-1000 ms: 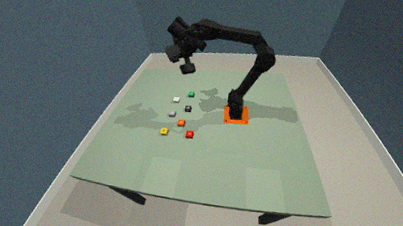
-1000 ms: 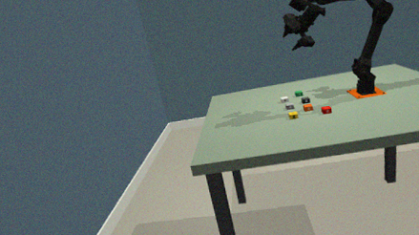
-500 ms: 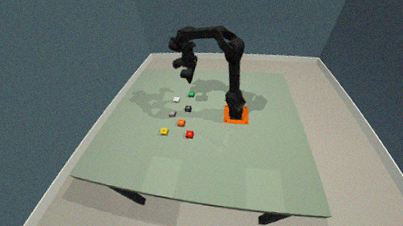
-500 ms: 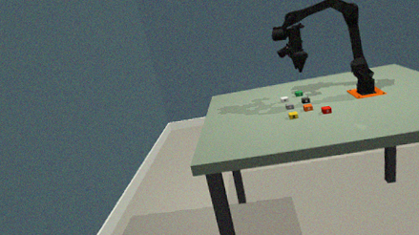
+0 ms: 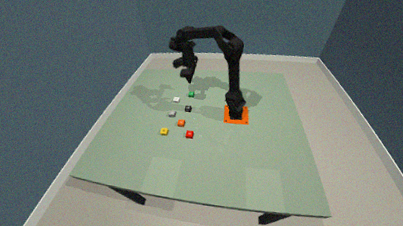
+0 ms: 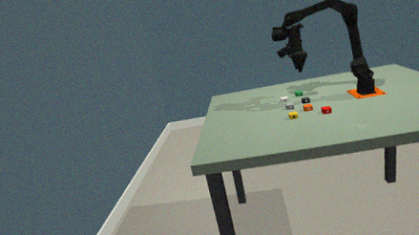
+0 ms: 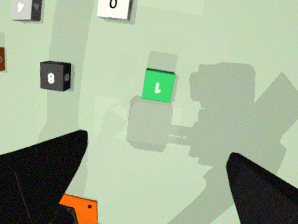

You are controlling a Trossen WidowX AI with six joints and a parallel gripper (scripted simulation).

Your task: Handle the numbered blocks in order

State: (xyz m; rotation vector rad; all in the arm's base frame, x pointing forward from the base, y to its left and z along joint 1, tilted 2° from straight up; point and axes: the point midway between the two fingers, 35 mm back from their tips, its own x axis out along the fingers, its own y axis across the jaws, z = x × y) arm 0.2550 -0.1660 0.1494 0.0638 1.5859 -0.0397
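The white block lies 120 mm below my gripper tip, 100 mm ahead of it and 50 mm to the left of it. The rest, counted from my gripper tip: green block 120 mm below, 10 mm ahead; black block 130 mm to the left, 120 mm below, 10 mm ahead; grey block 170 mm to the left, 120 mm below, 100 mm ahead.
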